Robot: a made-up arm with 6 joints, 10 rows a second.
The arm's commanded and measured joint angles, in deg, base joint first. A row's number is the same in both.
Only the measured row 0 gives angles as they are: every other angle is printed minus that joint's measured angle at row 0.
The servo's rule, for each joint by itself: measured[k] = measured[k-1] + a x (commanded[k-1-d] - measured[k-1]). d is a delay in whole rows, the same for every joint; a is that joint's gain. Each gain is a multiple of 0.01, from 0.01 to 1. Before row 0 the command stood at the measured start. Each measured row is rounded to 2 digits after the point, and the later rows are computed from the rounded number. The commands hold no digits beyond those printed.
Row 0, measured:
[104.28, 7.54, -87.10, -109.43, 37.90, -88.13]
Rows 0 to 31, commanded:
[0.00, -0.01, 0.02, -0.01, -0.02, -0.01]
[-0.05, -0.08, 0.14, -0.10, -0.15, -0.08]
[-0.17, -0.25, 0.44, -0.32, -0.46, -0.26]
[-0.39, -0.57, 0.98, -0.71, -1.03, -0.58]
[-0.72, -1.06, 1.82, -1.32, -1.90, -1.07]
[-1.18, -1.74, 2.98, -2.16, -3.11, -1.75]
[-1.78, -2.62, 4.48, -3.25, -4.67, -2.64]
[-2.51, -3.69, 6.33, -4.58, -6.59, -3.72]
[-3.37, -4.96, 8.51, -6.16, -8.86, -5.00]
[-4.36, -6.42, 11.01, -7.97, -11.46, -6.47]
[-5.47, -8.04, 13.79, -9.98, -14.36, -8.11]
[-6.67, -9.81, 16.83, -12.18, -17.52, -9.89]
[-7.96, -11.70, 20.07, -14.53, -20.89, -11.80]
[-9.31, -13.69, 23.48, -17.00, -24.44, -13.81]
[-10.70, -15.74, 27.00, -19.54, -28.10, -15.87]
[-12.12, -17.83, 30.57, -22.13, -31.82, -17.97]
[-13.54, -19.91, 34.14, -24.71, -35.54, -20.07]
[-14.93, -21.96, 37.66, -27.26, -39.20, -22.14]
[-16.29, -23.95, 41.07, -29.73, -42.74, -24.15]
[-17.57, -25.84, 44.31, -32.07, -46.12, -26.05]
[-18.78, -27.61, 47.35, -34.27, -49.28, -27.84]
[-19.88, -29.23, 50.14, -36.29, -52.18, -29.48]
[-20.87, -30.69, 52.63, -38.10, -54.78, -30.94]
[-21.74, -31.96, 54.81, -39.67, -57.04, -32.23]
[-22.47, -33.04, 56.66, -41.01, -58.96, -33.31]
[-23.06, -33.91, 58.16, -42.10, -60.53, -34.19]
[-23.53, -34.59, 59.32, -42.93, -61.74, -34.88]
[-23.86, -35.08, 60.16, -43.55, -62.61, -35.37]
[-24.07, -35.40, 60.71, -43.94, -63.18, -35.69]
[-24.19, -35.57, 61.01, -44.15, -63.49, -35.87]
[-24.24, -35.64, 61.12, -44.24, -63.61, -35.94]
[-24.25, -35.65, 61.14, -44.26, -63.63, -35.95]
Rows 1 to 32, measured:
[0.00, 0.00, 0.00, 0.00, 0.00, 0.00]
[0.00, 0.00, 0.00, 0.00, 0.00, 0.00]
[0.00, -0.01, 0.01, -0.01, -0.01, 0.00]
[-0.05, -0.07, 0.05, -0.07, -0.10, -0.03]
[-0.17, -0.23, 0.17, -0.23, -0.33, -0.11]
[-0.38, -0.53, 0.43, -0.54, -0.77, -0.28]
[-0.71, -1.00, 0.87, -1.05, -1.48, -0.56]
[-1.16, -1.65, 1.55, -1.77, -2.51, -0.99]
[-1.76, -2.50, 2.49, -2.73, -3.87, -1.58]
[-2.48, -3.55, 3.72, -3.93, -5.58, -2.35]
[-3.33, -4.79, 5.25, -5.38, -7.65, -3.30]
[-4.32, -6.22, 7.09, -7.06, -10.05, -4.44]
[-5.42, -7.82, 9.23, -8.96, -12.77, -5.76]
[-6.62, -9.57, 11.66, -11.05, -15.76, -7.25]
[-7.91, -11.44, 14.35, -13.31, -18.99, -8.89]
[-9.25, -13.42, 17.27, -15.71, -22.42, -10.66]
[-10.64, -15.46, 20.38, -18.20, -26.00, -12.54]
[-12.06, -17.55, 23.64, -20.75, -29.67, -14.49]
[-13.48, -19.63, 27.00, -23.32, -33.37, -16.50]
[-14.87, -21.68, 30.41, -25.88, -37.04, -18.53]
[-16.23, -23.68, 33.82, -28.38, -40.63, -20.55]
[-17.52, -25.58, 37.18, -30.78, -44.09, -22.53]
[-18.73, -27.37, 40.43, -33.05, -47.36, -24.44]
[-19.83, -29.01, 43.54, -35.16, -50.40, -26.25]
[-20.83, -30.49, 46.45, -37.07, -53.16, -27.94]
[-21.70, -31.78, 49.13, -38.76, -55.60, -29.48]
[-22.44, -32.89, 51.54, -40.22, -57.72, -30.86]
[-23.04, -33.79, 53.66, -41.44, -59.49, -32.06]
[-23.51, -34.49, 55.47, -42.41, -60.91, -33.08]
[-23.85, -35.01, 56.97, -43.15, -61.98, -33.90]
[-24.06, -35.35, 58.17, -43.66, -62.74, -34.54]
[-24.18, -35.54, 59.08, -43.98, -63.21, -35.02]
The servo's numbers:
d 2
a 0.96 0.88 0.32 0.65 0.63 0.36

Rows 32 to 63, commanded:
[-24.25, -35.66, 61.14, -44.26, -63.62, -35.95]
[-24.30, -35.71, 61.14, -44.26, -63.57, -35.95]
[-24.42, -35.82, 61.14, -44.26, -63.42, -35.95]
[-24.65, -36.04, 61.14, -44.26, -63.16, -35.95]
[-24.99, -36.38, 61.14, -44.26, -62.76, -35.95]
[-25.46, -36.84, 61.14, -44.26, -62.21, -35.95]
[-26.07, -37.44, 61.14, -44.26, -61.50, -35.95]
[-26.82, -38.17, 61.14, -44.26, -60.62, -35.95]
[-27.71, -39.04, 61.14, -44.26, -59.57, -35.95]
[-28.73, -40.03, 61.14, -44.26, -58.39, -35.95]
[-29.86, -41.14, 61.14, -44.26, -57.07, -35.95]
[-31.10, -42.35, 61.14, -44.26, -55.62, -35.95]
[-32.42, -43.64, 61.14, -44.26, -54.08, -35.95]
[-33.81, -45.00, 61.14, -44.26, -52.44, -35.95]
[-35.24, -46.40, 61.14, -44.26, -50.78, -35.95]
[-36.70, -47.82, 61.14, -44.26, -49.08, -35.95]
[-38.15, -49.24, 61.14, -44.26, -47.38, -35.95]
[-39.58, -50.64, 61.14, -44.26, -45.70, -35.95]
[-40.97, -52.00, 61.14, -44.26, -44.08, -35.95]
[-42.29, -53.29, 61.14, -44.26, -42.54, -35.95]
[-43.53, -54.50, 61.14, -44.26, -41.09, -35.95]
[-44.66, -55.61, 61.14, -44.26, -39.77, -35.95]
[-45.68, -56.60, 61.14, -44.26, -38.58, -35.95]
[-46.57, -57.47, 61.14, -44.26, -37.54, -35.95]
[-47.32, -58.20, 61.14, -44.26, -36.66, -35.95]
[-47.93, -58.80, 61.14, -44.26, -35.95, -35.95]
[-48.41, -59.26, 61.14, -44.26, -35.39, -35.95]
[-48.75, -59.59, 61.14, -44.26, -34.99, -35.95]
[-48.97, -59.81, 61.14, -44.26, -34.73, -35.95]
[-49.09, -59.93, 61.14, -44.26, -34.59, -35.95]
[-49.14, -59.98, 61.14, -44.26, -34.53, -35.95]
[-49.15, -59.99, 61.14, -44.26, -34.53, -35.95]
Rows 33 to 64, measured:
[-24.24, -35.63, 59.73, -44.15, -63.46, -35.35]
[-24.25, -35.65, 60.18, -44.22, -63.57, -35.57]
[-24.25, -35.66, 60.49, -44.25, -63.60, -35.71]
[-24.30, -35.70, 60.70, -44.26, -63.58, -35.80]
[-24.42, -35.81, 60.84, -44.26, -63.48, -35.85]
[-24.64, -36.01, 60.94, -44.26, -63.28, -35.89]
[-24.98, -36.34, 61.00, -44.26, -62.95, -35.91]
[-25.44, -36.78, 61.04, -44.26, -62.48, -35.92]
[-26.04, -37.36, 61.07, -44.26, -61.86, -35.93]
[-26.79, -38.07, 61.09, -44.26, -61.08, -35.94]
[-27.67, -38.92, 61.11, -44.26, -60.13, -35.94]
[-28.69, -39.90, 61.12, -44.26, -59.03, -35.94]
[-29.81, -40.99, 61.13, -44.26, -57.80, -35.94]
[-31.05, -42.19, 61.13, -44.26, -56.43, -35.94]
[-32.37, -43.47, 61.13, -44.26, -54.95, -35.94]
[-33.75, -44.82, 61.13, -44.26, -53.37, -35.94]
[-35.18, -46.21, 61.13, -44.26, -51.74, -35.94]
[-36.64, -47.63, 61.13, -44.26, -50.06, -35.94]
[-38.09, -49.05, 61.13, -44.26, -48.37, -35.94]
[-39.52, -50.45, 61.13, -44.26, -46.69, -35.94]
[-40.91, -51.81, 61.13, -44.26, -45.05, -35.94]
[-42.23, -53.11, 61.13, -44.26, -43.47, -35.94]
[-43.48, -54.33, 61.13, -44.26, -41.97, -35.94]
[-44.61, -55.46, 61.13, -44.26, -40.58, -35.94]
[-45.64, -56.46, 61.13, -44.26, -39.32, -35.94]
[-46.53, -57.35, 61.13, -44.26, -38.20, -35.94]
[-47.29, -58.10, 61.13, -44.26, -37.23, -35.94]
[-47.90, -58.72, 61.13, -44.26, -36.42, -35.94]
[-48.39, -59.20, 61.13, -44.26, -35.77, -35.94]
[-48.74, -59.54, 61.13, -44.26, -35.28, -35.94]
[-48.96, -59.78, 61.13, -44.26, -34.93, -35.94]
[-49.08, -59.91, 61.13, -44.26, -34.72, -35.94]

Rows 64 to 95, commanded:
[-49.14, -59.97, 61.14, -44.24, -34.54, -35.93]
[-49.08, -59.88, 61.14, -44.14, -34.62, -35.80]
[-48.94, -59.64, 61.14, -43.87, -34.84, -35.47]
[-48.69, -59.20, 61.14, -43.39, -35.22, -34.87]
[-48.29, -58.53, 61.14, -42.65, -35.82, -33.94]
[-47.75, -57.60, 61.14, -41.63, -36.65, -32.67]
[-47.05, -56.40, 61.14, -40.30, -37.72, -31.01]
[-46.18, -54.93, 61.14, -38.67, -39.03, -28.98]
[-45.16, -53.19, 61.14, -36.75, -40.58, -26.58]
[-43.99, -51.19, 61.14, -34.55, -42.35, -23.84]
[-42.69, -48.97, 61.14, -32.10, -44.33, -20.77]
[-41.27, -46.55, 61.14, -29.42, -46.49, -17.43]
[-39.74, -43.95, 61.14, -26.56, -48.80, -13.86]
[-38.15, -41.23, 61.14, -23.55, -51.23, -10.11]
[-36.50, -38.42, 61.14, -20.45, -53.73, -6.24]
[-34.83, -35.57, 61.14, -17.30, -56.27, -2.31]
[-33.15, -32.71, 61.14, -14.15, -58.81, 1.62]
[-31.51, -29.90, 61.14, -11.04, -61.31, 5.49]
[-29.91, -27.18, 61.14, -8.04, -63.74, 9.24]
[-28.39, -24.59, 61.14, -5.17, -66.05, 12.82]
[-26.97, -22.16, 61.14, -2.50, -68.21, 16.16]
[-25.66, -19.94, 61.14, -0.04, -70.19, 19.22]
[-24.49, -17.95, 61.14, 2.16, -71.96, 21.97]
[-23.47, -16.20, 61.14, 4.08, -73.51, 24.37]
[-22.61, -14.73, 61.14, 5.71, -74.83, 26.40]
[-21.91, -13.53, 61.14, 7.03, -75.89, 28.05]
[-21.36, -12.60, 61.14, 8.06, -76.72, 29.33]
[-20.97, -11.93, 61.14, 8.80, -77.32, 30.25]
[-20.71, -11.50, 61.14, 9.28, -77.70, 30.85]
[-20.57, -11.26, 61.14, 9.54, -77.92, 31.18]
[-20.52, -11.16, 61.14, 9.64, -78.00, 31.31]
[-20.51, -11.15, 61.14, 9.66, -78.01, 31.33]
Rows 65 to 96, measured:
[-49.14, -59.97, 61.13, -44.26, -34.60, -35.94]
[-49.15, -59.99, 61.13, -44.26, -34.56, -35.94]
[-49.14, -59.97, 61.13, -44.25, -34.55, -35.94]
[-49.08, -59.89, 61.13, -44.18, -34.59, -35.89]
[-48.95, -59.67, 61.13, -43.98, -34.75, -35.74]
[-48.70, -59.26, 61.13, -43.60, -35.05, -35.43]
[-48.31, -58.62, 61.13, -42.98, -35.54, -34.89]
[-47.77, -57.72, 61.13, -42.10, -36.24, -34.09]
[-47.08, -56.56, 61.13, -40.93, -37.17, -32.98]
[-46.22, -55.13, 61.13, -39.46, -38.34, -31.54]
[-45.20, -53.42, 61.13, -37.70, -39.75, -29.75]
[-44.04, -51.46, 61.13, -35.65, -41.39, -27.62]
[-42.74, -49.27, 61.13, -33.34, -43.24, -25.15]
[-41.33, -46.88, 61.13, -30.79, -45.29, -22.37]
[-39.80, -44.30, 61.13, -28.04, -47.50, -19.31]
[-38.22, -41.60, 61.13, -25.12, -49.85, -16.00]
[-36.57, -38.80, 61.13, -22.08, -52.29, -12.49]
[-34.90, -35.96, 61.13, -18.97, -54.80, -8.83]
[-33.22, -33.10, 61.13, -15.84, -57.33, -5.07]
[-31.58, -30.28, 61.13, -12.72, -59.84, -1.27]
[-29.98, -27.55, 61.13, -9.68, -62.30, 2.51]
[-28.45, -24.95, 61.13, -6.75, -64.66, 6.22]
[-27.03, -22.49, 61.13, -3.99, -66.90, 9.80]
[-25.71, -20.25, 61.13, -1.42, -68.97, 13.19]
[-24.54, -18.23, 61.13, 0.91, -70.85, 16.35]
[-23.51, -16.44, 61.13, 2.97, -72.53, 19.24]
[-22.65, -14.94, 61.13, 4.75, -73.98, 21.82]
[-21.94, -13.70, 61.13, 6.23, -75.18, 24.06]
[-21.38, -12.73, 61.13, 7.42, -76.15, 25.96]
[-20.99, -12.03, 61.13, 8.32, -76.89, 27.50]
[-20.72, -11.56, 61.13, 8.94, -77.40, 28.71]
[-20.58, -11.30, 61.13, 9.33, -77.73, 29.60]

